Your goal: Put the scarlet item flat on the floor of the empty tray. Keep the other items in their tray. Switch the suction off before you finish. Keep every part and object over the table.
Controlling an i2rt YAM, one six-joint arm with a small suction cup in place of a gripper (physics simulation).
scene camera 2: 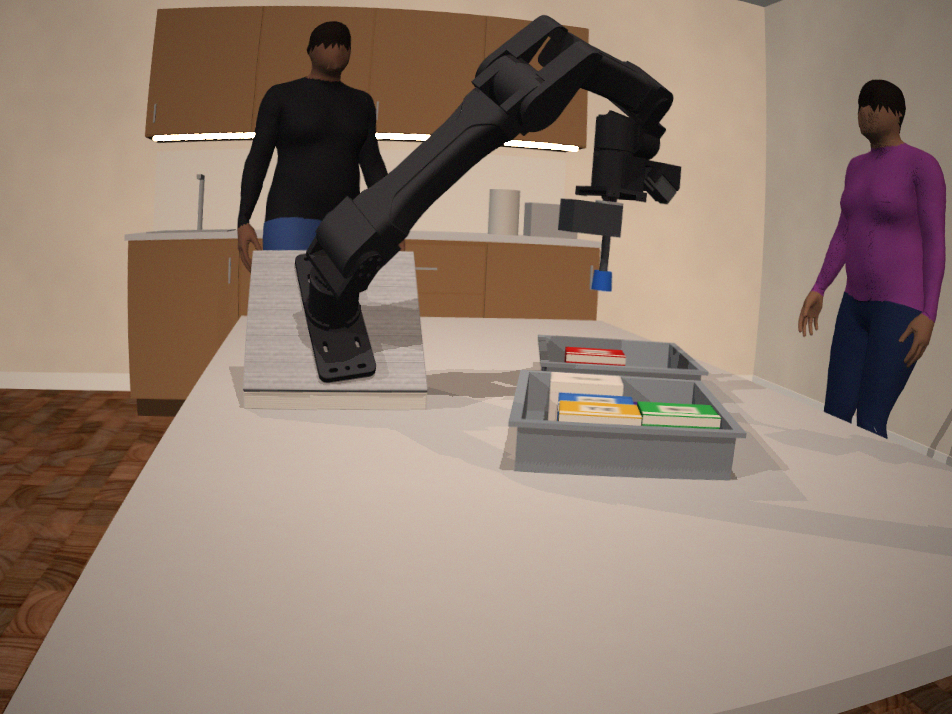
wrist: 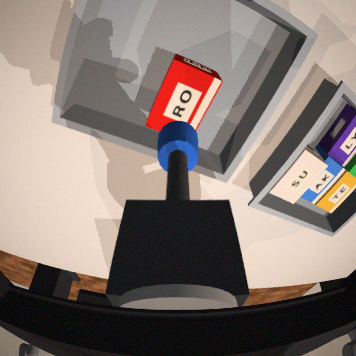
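Pixels of known places: hand, tool point: (scene camera 2: 601, 289) (wrist: 177, 138); arm's base, link origin: (scene camera 2: 332, 314).
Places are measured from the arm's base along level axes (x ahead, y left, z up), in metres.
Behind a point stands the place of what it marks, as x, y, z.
The scarlet box (scene camera 2: 594, 355) {0.354, -0.036, -0.053} (wrist: 172, 92) {0.381, -0.002, -0.052}, labelled RO, lies flat on the floor of the far grey tray (scene camera 2: 621, 371) {0.357, -0.107, -0.061} (wrist: 59, 95) {0.389, 0.132, -0.054}, near one corner in the wrist view. My suction cup (scene camera 2: 602, 281) (wrist: 178, 147) is open, with nothing on it. It hangs well above the far tray, and in the wrist view it overlaps the lower end of the scarlet box. The near grey tray (scene camera 2: 622, 451) {0.203, -0.371, -0.079} (wrist: 291, 222) {0.168, -0.201, -0.053} holds the white box (scene camera 2: 586, 383) {0.251, -0.205, -0.052} (wrist: 299, 175) {0.270, -0.179, -0.052}, the blue box (scene camera 2: 595, 398) {0.251, -0.228, -0.064} (wrist: 321, 180) {0.251, -0.235, -0.064}, the orange box (scene camera 2: 598, 412) {0.216, -0.296, -0.061} (wrist: 338, 192) {0.226, -0.283, -0.060}, the green box (scene camera 2: 679, 415) {0.286, -0.343, -0.057} and the purple box (wrist: 344, 134) {0.333, -0.252, -0.070}.
The two trays stand side by side on the pale table (scene camera 2: 430, 553) {-0.016, -0.485, -0.104}. The arm's base plate (scene camera 2: 346, 357) {0.007, -0.061, -0.044} is on a tilted block (scene camera 2: 399, 338) {0.079, -0.038, -0.026} at the left. Two people (scene camera 2: 319, 153) (scene camera 2: 892, 222) stand beyond the table's edges.
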